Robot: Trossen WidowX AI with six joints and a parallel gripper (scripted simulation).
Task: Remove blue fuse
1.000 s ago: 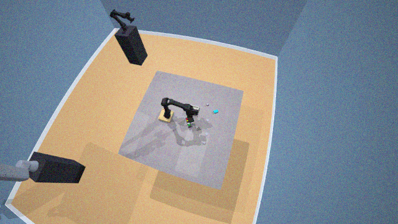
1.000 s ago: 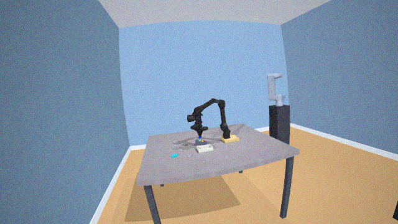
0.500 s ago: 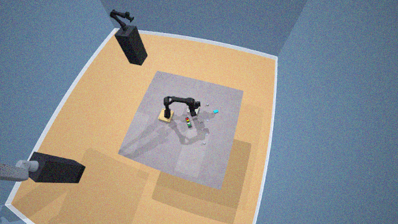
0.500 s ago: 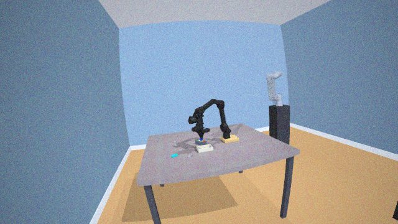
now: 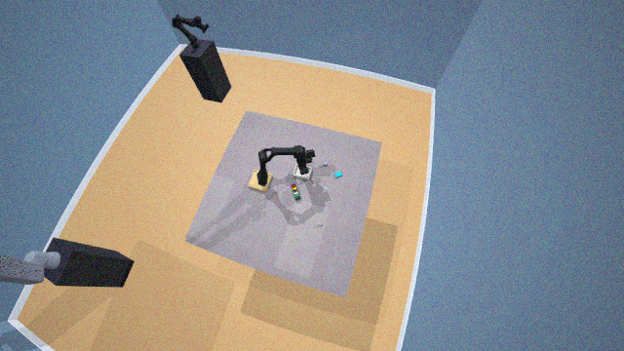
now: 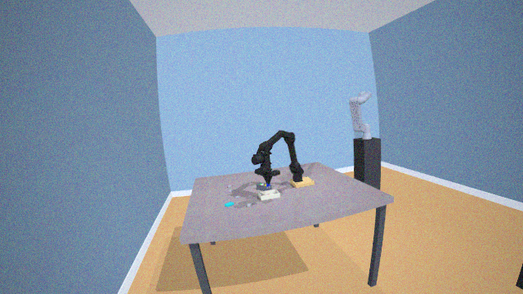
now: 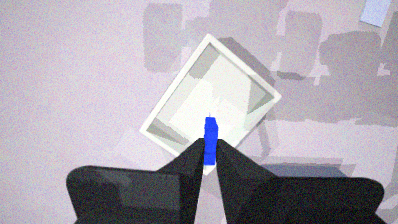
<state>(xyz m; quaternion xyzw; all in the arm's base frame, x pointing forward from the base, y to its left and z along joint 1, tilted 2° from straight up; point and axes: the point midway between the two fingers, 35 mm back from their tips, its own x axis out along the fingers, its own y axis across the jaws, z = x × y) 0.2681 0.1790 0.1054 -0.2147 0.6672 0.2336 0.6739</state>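
My gripper tip is 9 cm above the tray. From my gripper tip the other things lie so: blue fuse 1 cm below.
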